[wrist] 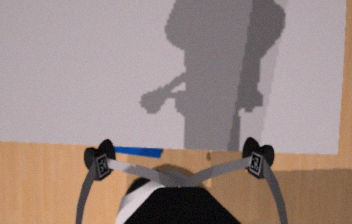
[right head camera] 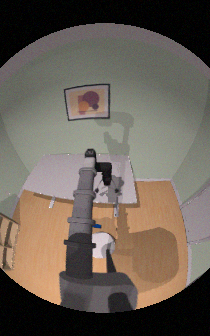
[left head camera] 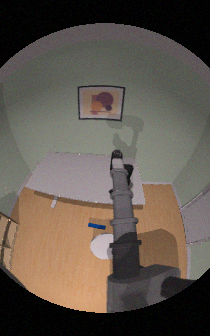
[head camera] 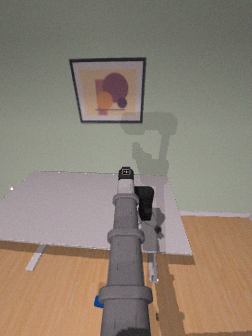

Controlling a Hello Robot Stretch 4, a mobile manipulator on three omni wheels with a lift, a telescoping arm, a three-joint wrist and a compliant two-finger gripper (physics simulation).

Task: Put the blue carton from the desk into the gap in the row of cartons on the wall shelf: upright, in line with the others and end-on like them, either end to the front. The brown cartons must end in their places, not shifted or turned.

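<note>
The blue carton [head camera: 98, 301] [left head camera: 97, 226] [right head camera: 97, 226] [wrist: 137, 151] is on the floor, in front of the desk [head camera: 60, 210] [left head camera: 75, 175] [right head camera: 55, 175] [wrist: 75, 75] and near my white round base. My arm partly hides it in the head and right head camera views, and the desk edge borders it in the wrist view. My gripper [right head camera: 107, 190] [wrist: 179, 156] is open and empty, pointing down over the desk's front part. The carton lies below and left of the fingers in the wrist view. The wall shelf's row of brown cartons does not show.
My base [left head camera: 101, 246] [right head camera: 102, 244] stands on the floor close to the carton. Desk legs [head camera: 36, 257] [left head camera: 54, 201] [right head camera: 52, 202] stand under the desk. A tan open shelf unit is at the left edge of both side head views. A framed picture [head camera: 112, 90] hangs behind the desk.
</note>
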